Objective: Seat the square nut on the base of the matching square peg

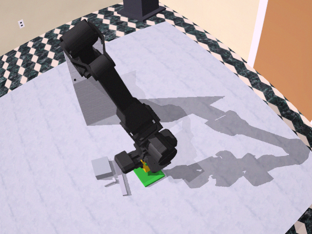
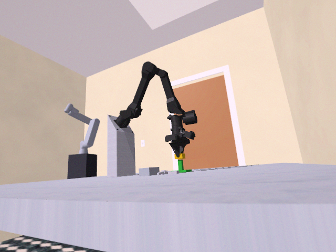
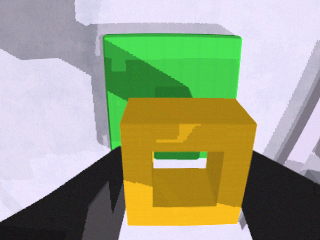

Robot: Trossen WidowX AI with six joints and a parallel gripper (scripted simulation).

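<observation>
Now: hand 100 mm above the small cube, 80 mm past it and 20 mm to the right of it. The rest, counted from my hand: tile: 100 mm to the left, 100 mm below, 80 mm behind; then long grey bar: 100 mm below, 70 mm to the right, 70 mm behind; then small grey piece: 110 mm to the right, 100 mm below, 70 mm behind.
</observation>
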